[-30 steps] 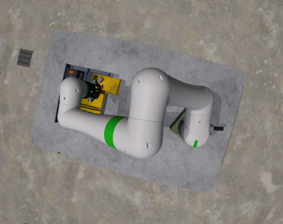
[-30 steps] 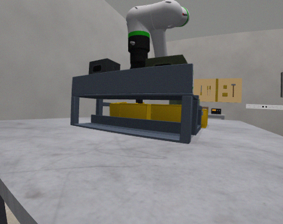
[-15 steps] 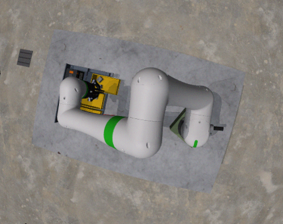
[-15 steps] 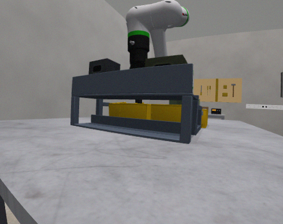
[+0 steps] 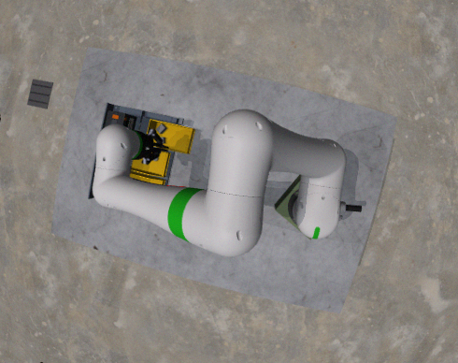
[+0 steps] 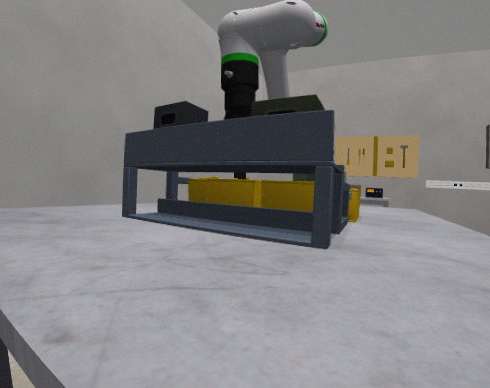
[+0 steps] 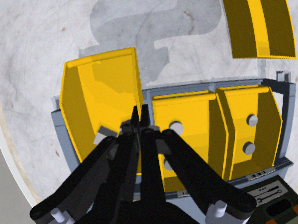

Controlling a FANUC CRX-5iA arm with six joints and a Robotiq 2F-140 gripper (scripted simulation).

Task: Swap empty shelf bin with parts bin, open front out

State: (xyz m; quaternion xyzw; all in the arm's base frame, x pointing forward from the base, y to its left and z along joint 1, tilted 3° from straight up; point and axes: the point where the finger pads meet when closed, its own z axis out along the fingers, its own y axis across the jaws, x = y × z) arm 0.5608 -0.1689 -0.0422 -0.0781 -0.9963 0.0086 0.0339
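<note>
My gripper is now 10 cm short of the dark shelf, 5 cm to the right of it and 2 cm above it. Round my hand: black box (15 cm ahead, 8 cm to the right, 7 cm above); then grey part (8 cm to the right, 6 cm below, 3 cm ahead).
</note>
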